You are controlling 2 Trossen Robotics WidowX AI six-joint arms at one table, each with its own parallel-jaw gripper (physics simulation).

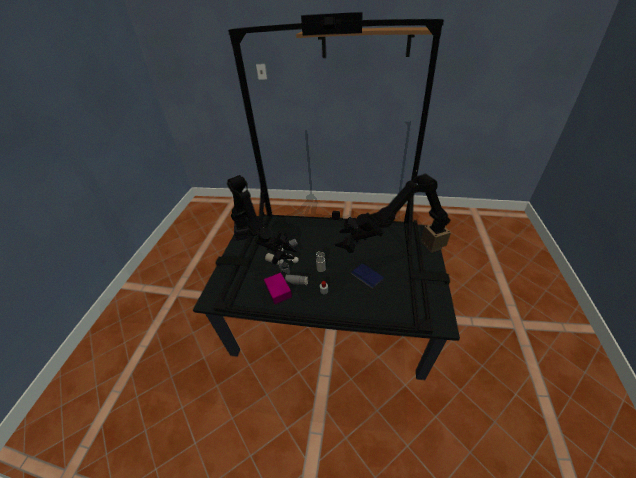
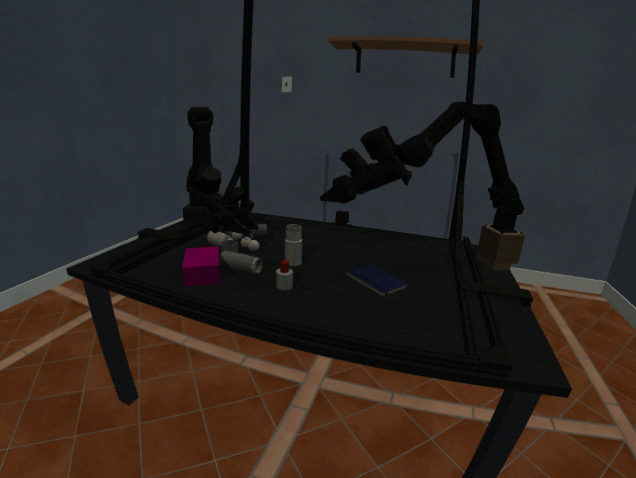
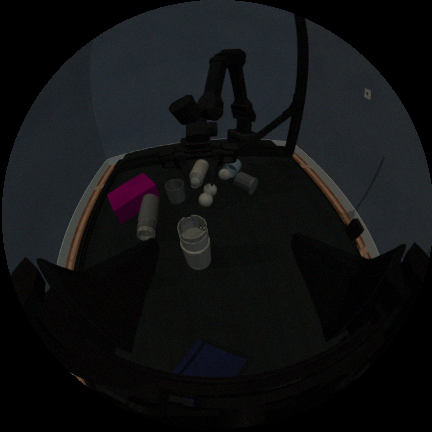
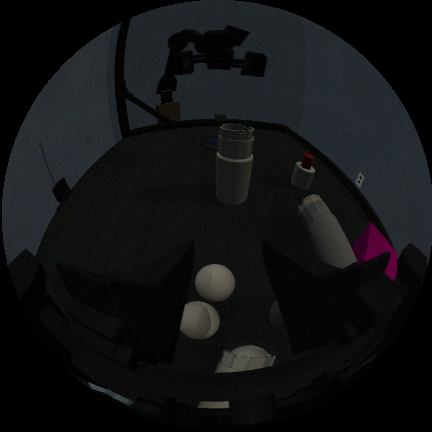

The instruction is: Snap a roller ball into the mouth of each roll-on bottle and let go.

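Where they show: left gripper, fingertip midpoint: (image 1: 337,238) (image 2: 328,195) (image 3: 226,243) (image 4: 212,70); right gripper, fingertip midpoint: (image 1: 295,254) (image 2: 254,231) (image 3: 200,185) (image 4: 228,246); left arm's base at its link origin: (image 1: 437,229) (image 2: 503,229) (image 4: 166,102); right arm's base at its link origin: (image 1: 242,225) (image 2: 198,205) (image 3: 242,130).
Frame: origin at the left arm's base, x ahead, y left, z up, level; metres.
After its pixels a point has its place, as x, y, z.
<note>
A white bottle (image 1: 320,263) @(0.652, -0.044, -0.052) (image 2: 293,251) @(0.646, -0.040, -0.072) (image 3: 196,252) @(0.623, -0.055, -0.046) (image 4: 233,177) @(0.664, -0.078, -0.069) stands upright, its clear mouth open. Another bottle (image 1: 297,279) @(0.786, -0.003, -0.073) (image 2: 239,261) @(0.789, 0.004, -0.080) (image 3: 148,215) @(0.767, -0.019, -0.073) (image 4: 327,237) @(0.792, -0.039, -0.076) lies with its mouth empty. A third bottle (image 2: 218,239) @(0.866, -0.178, -0.083) (image 3: 200,169) @(0.845, -0.201, -0.074) lies with a ball (image 4: 249,351) @(0.825, -0.169, -0.081) in its mouth. Two white balls (image 3: 205,199) @(0.745, -0.151, -0.086) (image 4: 215,282) @(0.762, -0.160, -0.081) lie close together; another ball (image 3: 224,174) @(0.803, -0.254, -0.089) rests by a light-blue object (image 3: 234,166) @(0.804, -0.291, -0.075). My right gripper (image 4: 228,246) @(0.754, -0.146, -0.048) is partly open and empty, low over the two balls. My left gripper (image 1: 339,239) @(0.557, -0.050, 0.079) (image 2: 322,197) @(0.557, -0.050, 0.079) (image 3: 226,243) @(0.557, -0.050, 0.079) is open and empty, high beyond the upright bottle.
A magenta box (image 1: 277,287) @(0.890, 0.017, -0.066) (image 2: 201,266) @(0.877, 0.064, -0.067) (image 3: 132,195) @(0.852, -0.003, -0.066) touches or nearly touches the lying bottle. A clear cup (image 3: 175,191) @(0.803, -0.103, -0.076) and a grey cylinder (image 3: 246,182) @(0.728, -0.265, -0.076) are near the balls. A red-capped bottle (image 1: 323,288) @(0.685, 0.093, -0.076) (image 2: 284,279) @(0.679, 0.099, -0.087) (image 4: 303,176) @(0.689, 0.062, -0.088) and a blue notebook (image 1: 367,275) @(0.446, 0.075, -0.104) (image 2: 376,279) @(0.449, 0.084, -0.104) lie frontward.
</note>
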